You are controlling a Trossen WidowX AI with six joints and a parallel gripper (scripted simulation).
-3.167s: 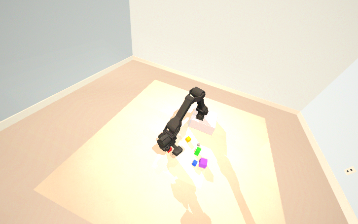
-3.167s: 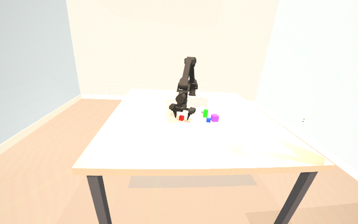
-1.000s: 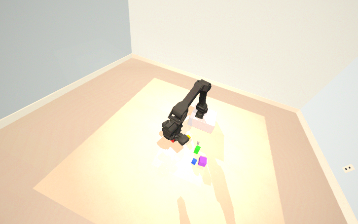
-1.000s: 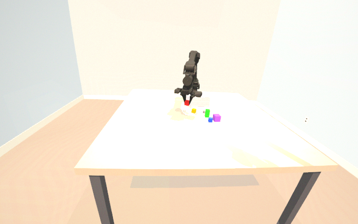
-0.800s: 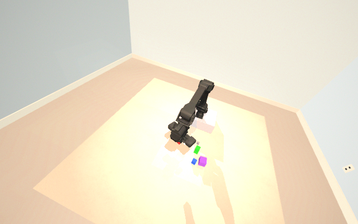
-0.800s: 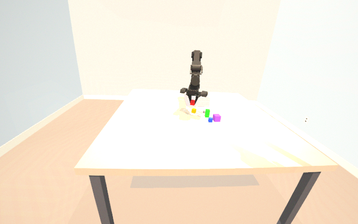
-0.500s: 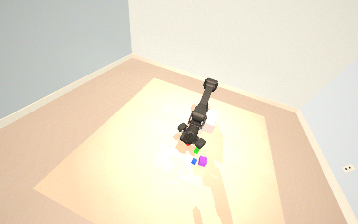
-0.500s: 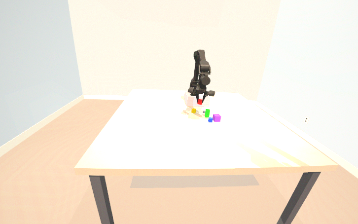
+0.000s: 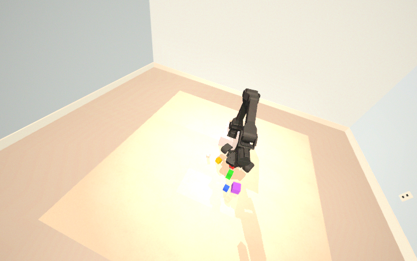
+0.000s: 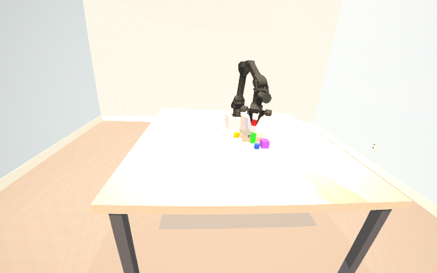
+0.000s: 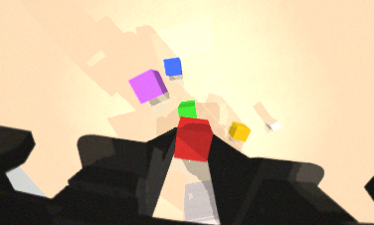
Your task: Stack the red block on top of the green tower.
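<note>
Right now the small grey piece is 80 mm behind my gripper tip and 120 mm below it. The rest, counted from my gripper tip: red block 10 mm above; then blue cube 80 mm ahead, 10 mm to the left, 110 mm below; then larger purple cube 60 mm ahead, 60 mm to the left, 100 mm below.
</note>
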